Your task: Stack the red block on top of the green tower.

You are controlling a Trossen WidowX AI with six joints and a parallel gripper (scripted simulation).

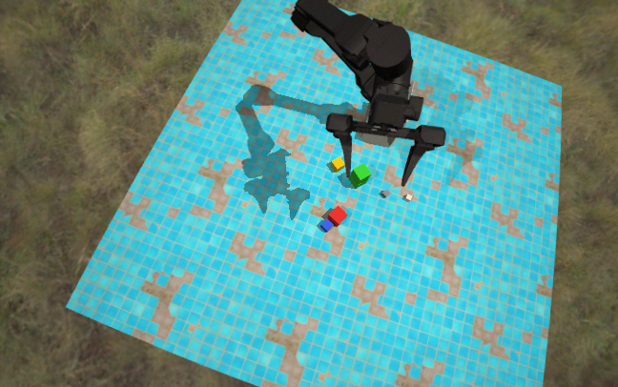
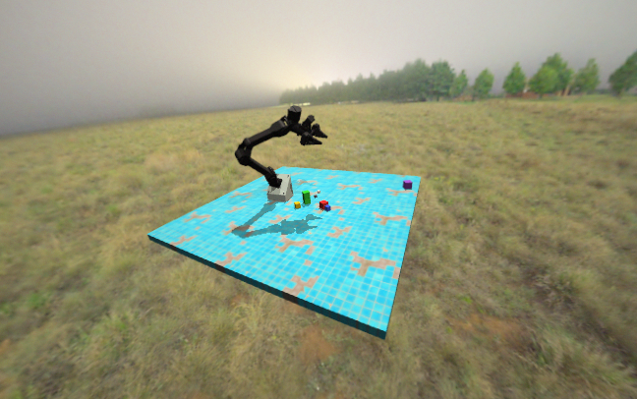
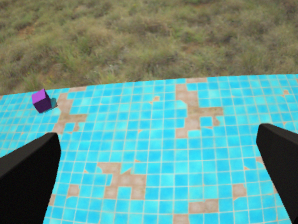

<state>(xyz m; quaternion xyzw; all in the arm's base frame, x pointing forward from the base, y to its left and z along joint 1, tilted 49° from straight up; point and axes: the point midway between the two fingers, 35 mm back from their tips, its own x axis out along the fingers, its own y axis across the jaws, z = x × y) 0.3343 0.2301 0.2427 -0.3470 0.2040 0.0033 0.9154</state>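
The red block lies 3 cm behind my gripper tip, 1 cm to the right of it and 37 cm below it. The rest, counted from my gripper tip: purple block (38 cm ahead, 43 cm to the left, 37 cm below); yellow block (19 cm behind, 6 cm to the right, 38 cm below); blue block (1 cm ahead, 3 cm to the right, 38 cm below).
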